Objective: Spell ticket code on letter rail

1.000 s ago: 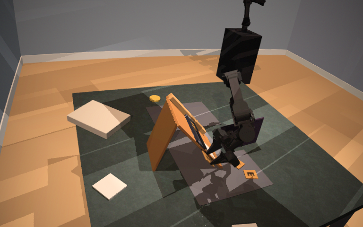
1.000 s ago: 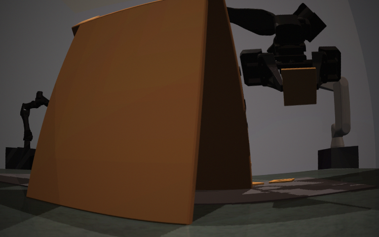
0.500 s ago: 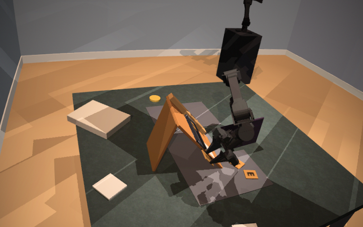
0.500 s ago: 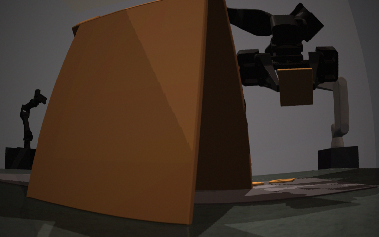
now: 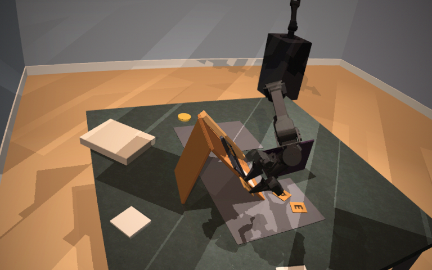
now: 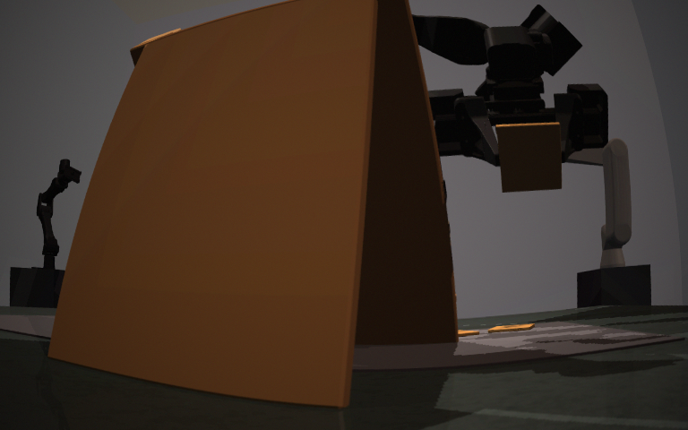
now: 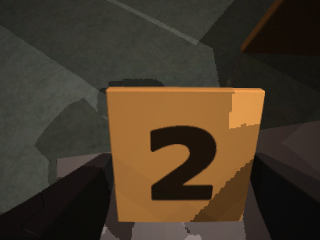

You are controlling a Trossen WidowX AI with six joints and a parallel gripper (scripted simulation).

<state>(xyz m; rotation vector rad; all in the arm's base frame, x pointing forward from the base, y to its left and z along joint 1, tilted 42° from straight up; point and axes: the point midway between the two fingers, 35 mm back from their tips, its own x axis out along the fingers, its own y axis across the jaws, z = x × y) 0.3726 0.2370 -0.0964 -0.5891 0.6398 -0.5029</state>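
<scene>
The white ticket lies 90 mm behind my gripper tip, 110 mm to the right of it and 70 mm below it. From my gripper tip the other things lie so: orange tile marked 2: right at my gripper tip; then cream box: 290 mm ahead, 600 mm to the right, 130 mm below; then grey mat: 190 mm behind, 250 mm to the right, 150 mm below.
</scene>
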